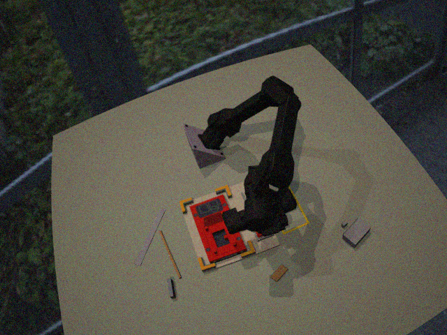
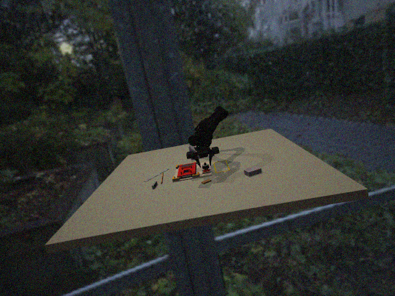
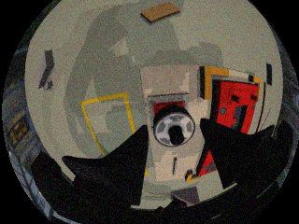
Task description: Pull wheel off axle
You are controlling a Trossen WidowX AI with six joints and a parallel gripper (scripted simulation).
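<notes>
The brown block is 140 mm ahead of my gripper tip, 30 mm to the right of it and 30 mm below it. From my gripper tip the other things lie so: grey block 170 mm ahead, 220 mm to the left, 30 mm below; orange rod 80 mm behind, 260 mm to the right, 40 mm below; small dark piece 30 mm ahead, 310 mm to the right, 30 mm below.
</notes>
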